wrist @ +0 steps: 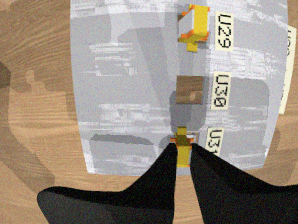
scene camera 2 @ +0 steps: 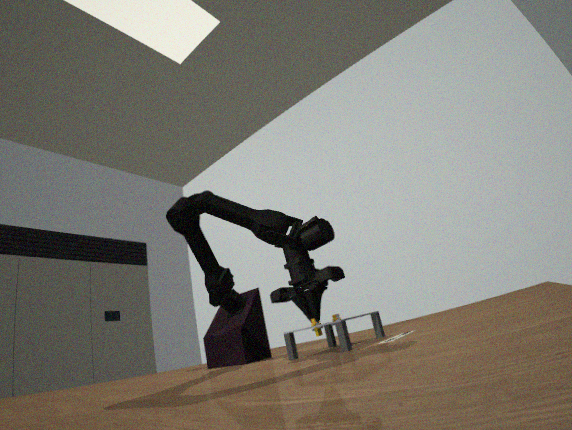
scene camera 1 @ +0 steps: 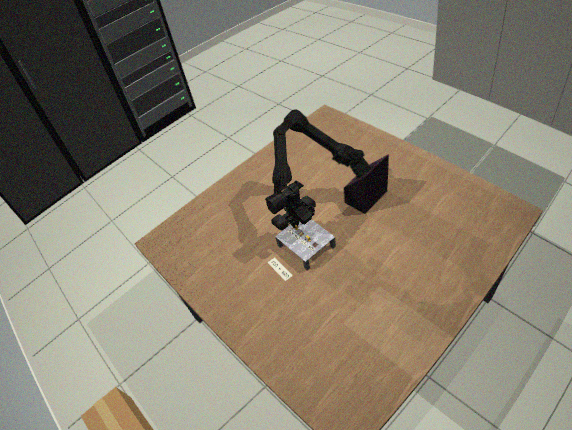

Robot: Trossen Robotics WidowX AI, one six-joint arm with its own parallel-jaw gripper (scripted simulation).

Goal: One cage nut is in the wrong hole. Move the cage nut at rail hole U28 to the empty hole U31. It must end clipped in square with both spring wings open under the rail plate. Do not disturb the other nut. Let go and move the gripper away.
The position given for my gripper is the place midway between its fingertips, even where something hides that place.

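Observation:
Scene camera 1 shows my gripper [scene camera 1: 295, 226]. In scene camera 2, my gripper [scene camera 2: 315, 322] is visible too. The wrist view contains a grey rail plate [wrist: 118, 94], another grey rail plate [wrist: 113, 167] and my gripper [wrist: 181, 149].

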